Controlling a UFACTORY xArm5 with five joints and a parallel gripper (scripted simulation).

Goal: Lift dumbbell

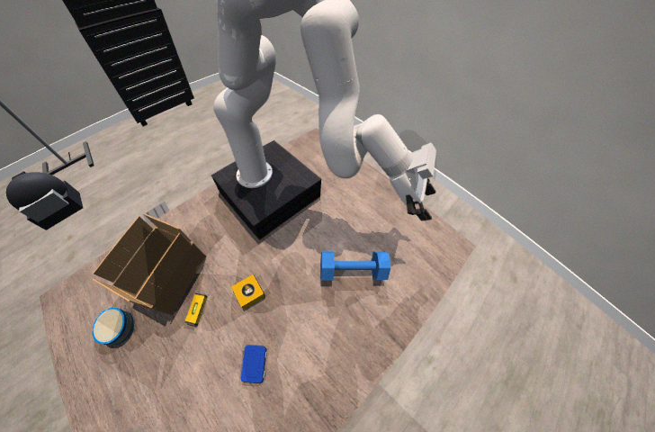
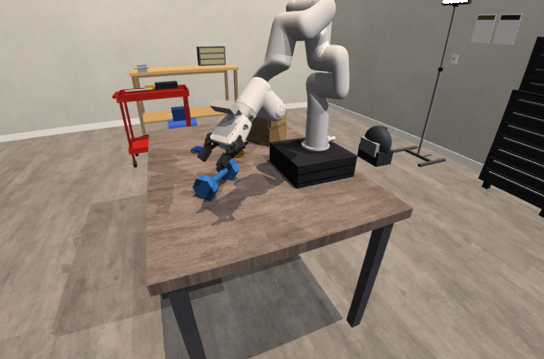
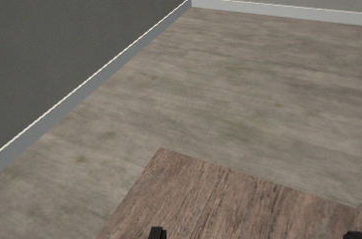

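My hand is 21 cm to the left of the blue dumbbell, 17 cm above it and 6 cm past it. From my hand the other things lie so: blue case 60 cm to the right, 20 cm below, 6 cm behind; yellow square box 49 cm to the right, 22 cm behind, 19 cm below; small yellow level 63 cm to the right, 29 cm behind, 20 cm below.
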